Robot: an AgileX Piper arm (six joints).
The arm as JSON. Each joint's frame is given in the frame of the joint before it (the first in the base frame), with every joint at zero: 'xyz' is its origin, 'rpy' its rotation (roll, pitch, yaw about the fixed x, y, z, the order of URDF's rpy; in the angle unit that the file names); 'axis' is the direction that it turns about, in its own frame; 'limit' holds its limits. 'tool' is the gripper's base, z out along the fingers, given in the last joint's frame.
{
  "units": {
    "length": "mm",
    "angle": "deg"
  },
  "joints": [
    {
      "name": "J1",
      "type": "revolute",
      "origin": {
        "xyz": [
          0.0,
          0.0,
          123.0
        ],
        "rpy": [
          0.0,
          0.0,
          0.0
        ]
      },
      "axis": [
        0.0,
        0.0,
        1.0
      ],
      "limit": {
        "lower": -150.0,
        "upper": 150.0
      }
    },
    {
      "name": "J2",
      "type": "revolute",
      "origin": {
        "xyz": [
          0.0,
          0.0,
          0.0
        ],
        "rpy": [
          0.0,
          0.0,
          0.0
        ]
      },
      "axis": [
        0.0,
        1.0,
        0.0
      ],
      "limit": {
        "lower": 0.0,
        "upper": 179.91
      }
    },
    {
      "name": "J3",
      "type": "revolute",
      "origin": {
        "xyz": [
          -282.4,
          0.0,
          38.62
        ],
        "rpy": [
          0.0,
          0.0,
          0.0
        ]
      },
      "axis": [
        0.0,
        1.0,
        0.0
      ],
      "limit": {
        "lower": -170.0,
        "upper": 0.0
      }
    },
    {
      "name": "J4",
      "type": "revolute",
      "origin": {
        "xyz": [
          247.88,
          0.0,
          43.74
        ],
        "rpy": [
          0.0,
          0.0,
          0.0
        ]
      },
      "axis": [
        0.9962,
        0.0,
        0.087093
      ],
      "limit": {
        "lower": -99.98,
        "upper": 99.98
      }
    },
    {
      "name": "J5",
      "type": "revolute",
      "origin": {
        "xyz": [
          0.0,
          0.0,
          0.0
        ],
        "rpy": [
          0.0,
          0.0,
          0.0
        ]
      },
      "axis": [
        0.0,
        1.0,
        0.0
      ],
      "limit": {
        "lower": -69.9,
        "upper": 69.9
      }
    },
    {
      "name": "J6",
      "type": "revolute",
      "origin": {
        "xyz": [
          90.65,
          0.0,
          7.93
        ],
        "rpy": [
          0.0,
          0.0,
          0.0
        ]
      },
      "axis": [
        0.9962,
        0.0,
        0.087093
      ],
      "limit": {
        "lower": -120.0,
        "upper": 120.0
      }
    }
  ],
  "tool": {
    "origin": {
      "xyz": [
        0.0,
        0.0,
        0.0
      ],
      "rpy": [
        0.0,
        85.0,
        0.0
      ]
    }
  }
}
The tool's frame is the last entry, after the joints.
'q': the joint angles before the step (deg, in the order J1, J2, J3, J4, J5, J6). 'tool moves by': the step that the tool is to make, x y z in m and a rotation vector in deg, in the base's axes. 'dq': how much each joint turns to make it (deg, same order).
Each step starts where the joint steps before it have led.
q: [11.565 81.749 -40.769 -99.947 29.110 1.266]
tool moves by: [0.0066 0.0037 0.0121 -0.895 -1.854 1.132]
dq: [0.464 0.000 -2.403 0.002 0.032 -1.619]
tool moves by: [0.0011 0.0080 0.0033 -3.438 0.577 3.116]
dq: [1.517 -0.001 -0.638 0.019 0.086 -4.115]
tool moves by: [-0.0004 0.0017 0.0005 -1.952 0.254 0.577]
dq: [0.574 0.010 0.001 -0.024 0.859 -1.746]
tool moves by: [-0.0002 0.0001 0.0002 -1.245 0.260 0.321]
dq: [0.123 -0.012 0.017 0.001 0.354 -1.236]
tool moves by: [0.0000 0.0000 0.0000 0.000 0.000 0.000]
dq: [0.000 0.000 0.000 0.000 0.000 0.000]
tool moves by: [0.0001 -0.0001 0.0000 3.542 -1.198 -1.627]
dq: [-0.026 0.017 -0.017 -0.010 -0.008 4.076]
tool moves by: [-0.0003 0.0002 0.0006 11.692 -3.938 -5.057]
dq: [-0.011 -0.153 0.002 0.022 -0.242 13.233]
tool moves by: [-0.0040 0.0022 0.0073 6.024 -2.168 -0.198]
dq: [0.012 -1.816 0.001 0.690 -2.296 4.491]
